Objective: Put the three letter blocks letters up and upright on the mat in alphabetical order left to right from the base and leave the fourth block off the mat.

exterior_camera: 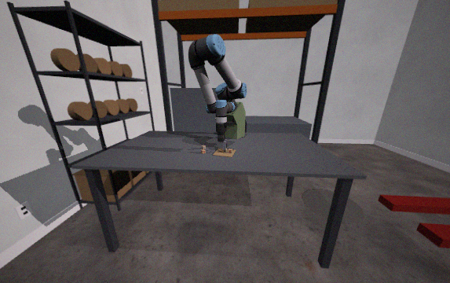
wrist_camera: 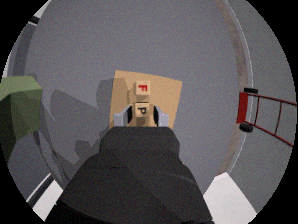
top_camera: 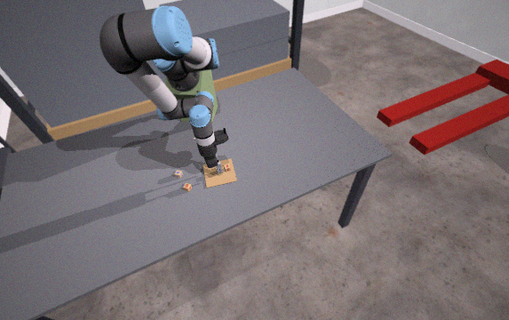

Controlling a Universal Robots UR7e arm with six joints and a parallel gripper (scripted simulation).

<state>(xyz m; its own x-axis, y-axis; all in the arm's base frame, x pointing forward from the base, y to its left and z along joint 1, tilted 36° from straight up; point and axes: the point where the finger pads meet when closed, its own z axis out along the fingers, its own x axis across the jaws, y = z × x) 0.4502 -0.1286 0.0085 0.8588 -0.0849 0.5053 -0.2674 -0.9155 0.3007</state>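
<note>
Right now the tan mat is 5 cm below my hand.
</note>
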